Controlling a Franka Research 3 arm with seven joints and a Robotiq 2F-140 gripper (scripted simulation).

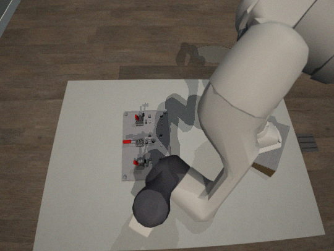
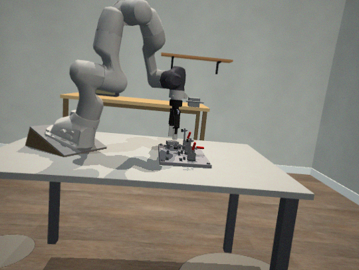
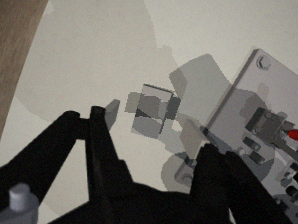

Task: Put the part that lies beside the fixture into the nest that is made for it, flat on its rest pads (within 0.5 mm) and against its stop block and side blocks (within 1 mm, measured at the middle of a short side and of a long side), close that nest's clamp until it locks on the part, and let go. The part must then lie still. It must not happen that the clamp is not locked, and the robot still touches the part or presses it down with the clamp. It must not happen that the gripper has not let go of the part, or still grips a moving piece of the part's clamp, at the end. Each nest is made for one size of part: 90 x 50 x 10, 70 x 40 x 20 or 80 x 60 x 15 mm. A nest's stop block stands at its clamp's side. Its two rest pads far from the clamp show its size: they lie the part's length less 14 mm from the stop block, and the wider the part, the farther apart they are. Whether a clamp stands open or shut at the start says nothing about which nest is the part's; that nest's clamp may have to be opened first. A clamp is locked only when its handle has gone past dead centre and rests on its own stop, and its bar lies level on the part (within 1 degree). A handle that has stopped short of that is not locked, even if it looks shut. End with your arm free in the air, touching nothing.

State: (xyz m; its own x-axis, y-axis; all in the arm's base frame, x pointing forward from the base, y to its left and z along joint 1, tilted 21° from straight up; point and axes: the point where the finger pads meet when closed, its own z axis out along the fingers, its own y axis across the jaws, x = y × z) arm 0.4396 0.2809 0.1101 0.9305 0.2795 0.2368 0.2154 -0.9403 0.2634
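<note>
Now: the part 50 mm below my hand. The rest, counted from my hand: fixture plate: 40 mm ahead, 260 mm to the right, 60 mm below.
</note>
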